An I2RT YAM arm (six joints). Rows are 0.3 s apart.
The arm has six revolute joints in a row. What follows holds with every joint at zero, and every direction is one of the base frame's. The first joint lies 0.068 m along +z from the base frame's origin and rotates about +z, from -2.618 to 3.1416 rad. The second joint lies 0.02 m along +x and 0.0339 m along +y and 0.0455 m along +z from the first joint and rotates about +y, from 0 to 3.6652 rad. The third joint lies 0.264 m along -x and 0.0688 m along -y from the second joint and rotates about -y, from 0 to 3.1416 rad. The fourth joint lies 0.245 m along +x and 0.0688 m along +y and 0.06 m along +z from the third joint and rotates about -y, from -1.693 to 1.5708 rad. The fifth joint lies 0.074 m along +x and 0.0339 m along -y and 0.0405 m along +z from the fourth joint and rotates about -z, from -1.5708 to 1.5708 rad. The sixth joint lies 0.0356 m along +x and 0.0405 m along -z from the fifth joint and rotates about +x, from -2.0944 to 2.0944 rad. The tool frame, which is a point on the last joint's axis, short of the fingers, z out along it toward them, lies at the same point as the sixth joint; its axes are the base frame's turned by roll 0, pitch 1.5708 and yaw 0 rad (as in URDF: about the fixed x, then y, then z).
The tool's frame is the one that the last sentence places.
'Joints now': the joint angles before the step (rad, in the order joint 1, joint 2, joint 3, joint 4, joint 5, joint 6). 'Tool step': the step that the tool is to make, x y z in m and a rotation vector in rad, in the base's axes. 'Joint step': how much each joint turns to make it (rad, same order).
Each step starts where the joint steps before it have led.
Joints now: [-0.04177, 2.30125, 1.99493, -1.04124, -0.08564, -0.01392]
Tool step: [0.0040, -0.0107, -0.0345, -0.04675, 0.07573, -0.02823]
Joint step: [-0.01824, 0.07560, -0.00030, 0.00266, 0.05151, 0.00045]
